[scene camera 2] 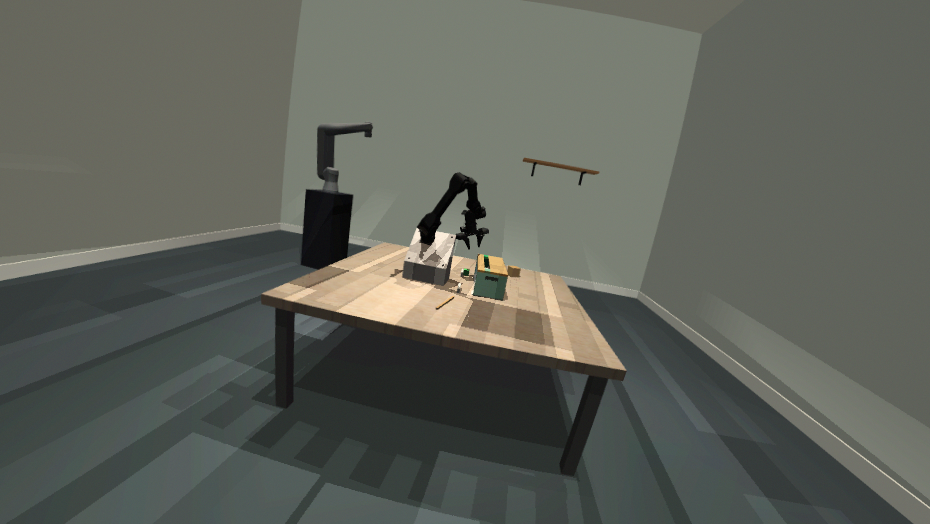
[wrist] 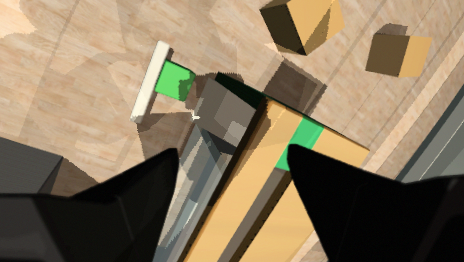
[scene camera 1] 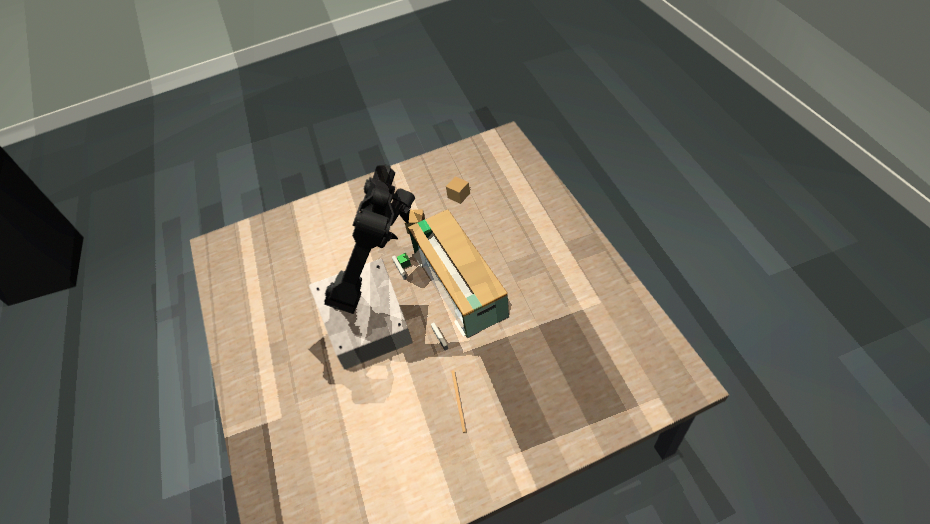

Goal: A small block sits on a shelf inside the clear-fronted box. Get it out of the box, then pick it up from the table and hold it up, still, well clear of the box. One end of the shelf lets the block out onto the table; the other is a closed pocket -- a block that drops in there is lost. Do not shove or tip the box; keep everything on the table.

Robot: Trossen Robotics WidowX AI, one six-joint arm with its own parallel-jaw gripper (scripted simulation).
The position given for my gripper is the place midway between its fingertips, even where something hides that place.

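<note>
I can see a long box [scene camera 1: 472, 292] [scene camera 2: 490, 277] [wrist: 234, 189]. There is my gripper [scene camera 1: 402, 230] as well, which the wrist view shows too [wrist: 233, 154], and a tan cube [wrist: 398, 56] is in sight.
</note>
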